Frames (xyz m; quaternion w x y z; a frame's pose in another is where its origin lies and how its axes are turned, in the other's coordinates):
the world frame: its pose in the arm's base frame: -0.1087 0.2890 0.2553 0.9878 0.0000 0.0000 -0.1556
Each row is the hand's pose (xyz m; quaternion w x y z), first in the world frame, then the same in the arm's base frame.
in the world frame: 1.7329 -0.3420 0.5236 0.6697 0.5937 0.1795 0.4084
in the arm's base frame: 1.4351 -0.5692 0.7789 0.7251 0.6144 0.0849 0.2992
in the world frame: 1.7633 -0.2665 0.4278 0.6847 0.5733 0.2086 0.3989
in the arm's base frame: 1.4873 -0.5067 0.6831 0.7384 0.5987 0.1168 0.2875
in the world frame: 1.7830 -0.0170 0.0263 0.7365 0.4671 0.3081 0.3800
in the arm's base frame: 1.5827 -0.2753 0.2816 0.7867 0.5094 0.2317 0.2608
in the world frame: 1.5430 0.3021 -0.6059 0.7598 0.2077 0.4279 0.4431
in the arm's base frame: 1.4525 0.1021 -0.3506 0.8195 0.2718 0.3904 0.3195
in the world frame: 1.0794 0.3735 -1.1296 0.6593 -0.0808 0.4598 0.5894
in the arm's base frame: 1.0333 0.3126 -0.8743 0.7430 -0.0083 0.4668 0.4796
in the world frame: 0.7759 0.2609 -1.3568 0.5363 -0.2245 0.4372 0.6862
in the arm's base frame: 0.7098 0.2987 -1.1015 0.6365 -0.1537 0.4668 0.5944
